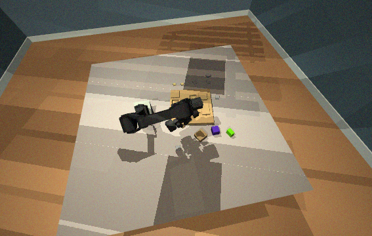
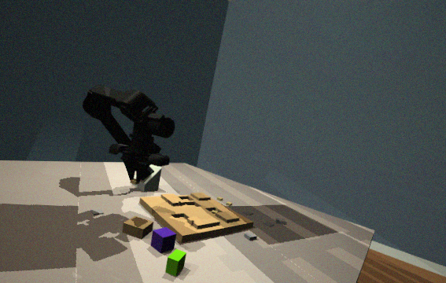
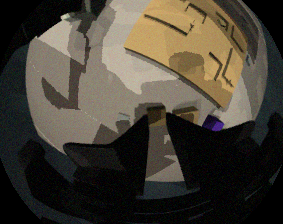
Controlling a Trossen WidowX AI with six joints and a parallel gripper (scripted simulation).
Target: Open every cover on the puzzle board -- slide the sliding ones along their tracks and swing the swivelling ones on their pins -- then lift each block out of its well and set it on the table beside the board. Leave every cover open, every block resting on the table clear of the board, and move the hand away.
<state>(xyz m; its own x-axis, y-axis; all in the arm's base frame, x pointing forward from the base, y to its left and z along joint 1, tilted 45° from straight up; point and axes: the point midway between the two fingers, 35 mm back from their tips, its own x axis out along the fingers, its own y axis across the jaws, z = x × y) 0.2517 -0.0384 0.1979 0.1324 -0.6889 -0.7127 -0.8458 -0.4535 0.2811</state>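
Right now my gripper tip is 230 mm to the right of the tan puzzle board, 90 mm above it and 60 mm short of it. The rest, counted from my gripper tip: purple block: 200 mm ahead, 90 mm below, 10 mm to the left; brown block: 110 mm ahead, 100 mm below, 20 mm to the right; green block: 290 mm ahead, 90 mm below, 10 mm to the right.
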